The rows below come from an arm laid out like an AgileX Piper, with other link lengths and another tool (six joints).
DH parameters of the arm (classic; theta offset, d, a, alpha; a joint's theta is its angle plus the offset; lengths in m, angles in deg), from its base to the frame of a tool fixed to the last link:
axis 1: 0 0.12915 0 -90
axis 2: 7.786 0 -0.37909 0
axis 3: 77.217 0 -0.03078 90
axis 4: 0 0.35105 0 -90
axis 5: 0 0 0 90
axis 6: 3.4 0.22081 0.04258 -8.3
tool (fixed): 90 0.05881 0 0
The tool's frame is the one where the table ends.
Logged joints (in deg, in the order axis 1, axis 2, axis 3, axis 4, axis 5, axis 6), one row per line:
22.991 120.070 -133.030 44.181 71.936 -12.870
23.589 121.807 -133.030 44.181 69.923 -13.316
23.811 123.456 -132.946 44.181 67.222 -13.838
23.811 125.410 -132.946 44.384 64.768 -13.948
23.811 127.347 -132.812 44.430 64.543 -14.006
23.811 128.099 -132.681 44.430 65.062 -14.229
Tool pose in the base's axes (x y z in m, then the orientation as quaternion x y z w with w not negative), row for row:
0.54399 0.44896 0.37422 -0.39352 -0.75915 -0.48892 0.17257
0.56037 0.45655 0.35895 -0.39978 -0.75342 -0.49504 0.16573
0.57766 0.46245 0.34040 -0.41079 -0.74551 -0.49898 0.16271
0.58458 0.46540 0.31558 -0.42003 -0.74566 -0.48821 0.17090
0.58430 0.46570 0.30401 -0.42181 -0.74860 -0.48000 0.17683
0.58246 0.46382 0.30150 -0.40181 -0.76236 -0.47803 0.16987
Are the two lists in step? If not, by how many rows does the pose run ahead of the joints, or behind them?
The pose runs 1 row ahead of the joints: the pose in row i belongs to the joints in row i + 1.
